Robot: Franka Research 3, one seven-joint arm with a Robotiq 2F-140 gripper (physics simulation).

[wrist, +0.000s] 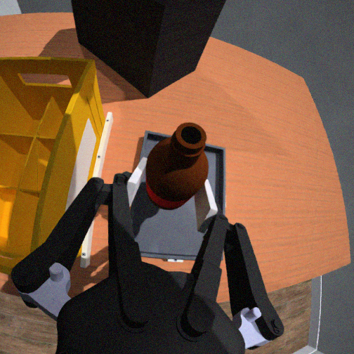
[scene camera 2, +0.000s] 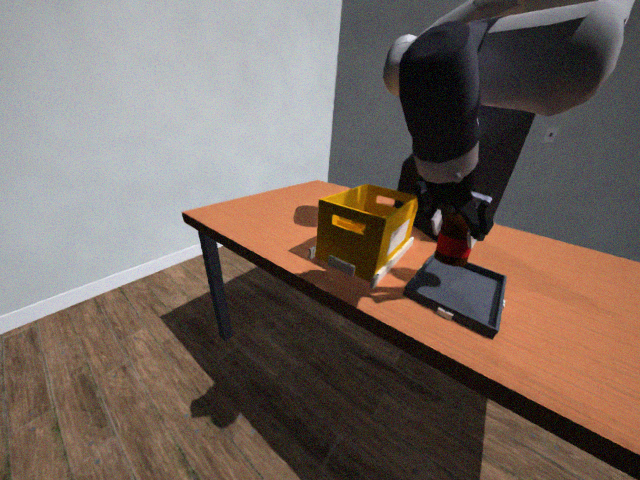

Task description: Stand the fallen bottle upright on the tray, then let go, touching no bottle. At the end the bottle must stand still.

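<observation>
A brown bottle with a red label [scene camera 2: 453, 246] [wrist: 177, 172] is upright, or nearly so, between the fingers, neck up. My gripper [scene camera 2: 454, 229] [wrist: 172, 178] is shut on the bottle's body. The dark grey tray [scene camera 2: 462, 290] [wrist: 170, 232] lies on the table. In the scene view the bottle's lower end shows at the tray's back edge; in the wrist view the bottle is over the far part of the tray. Whether its base touches the tray I cannot tell, as the base is hidden in the wrist view.
A yellow crate with compartments [scene camera 2: 352, 246] [wrist: 52, 150] stands left of the tray, with pale strips [scene camera 2: 395, 260] [wrist: 95, 192] along its base. The black robot base [wrist: 145, 45] stands at the table's far side. The table's front edge [scene camera 2: 385, 333] runs in front of the tray.
</observation>
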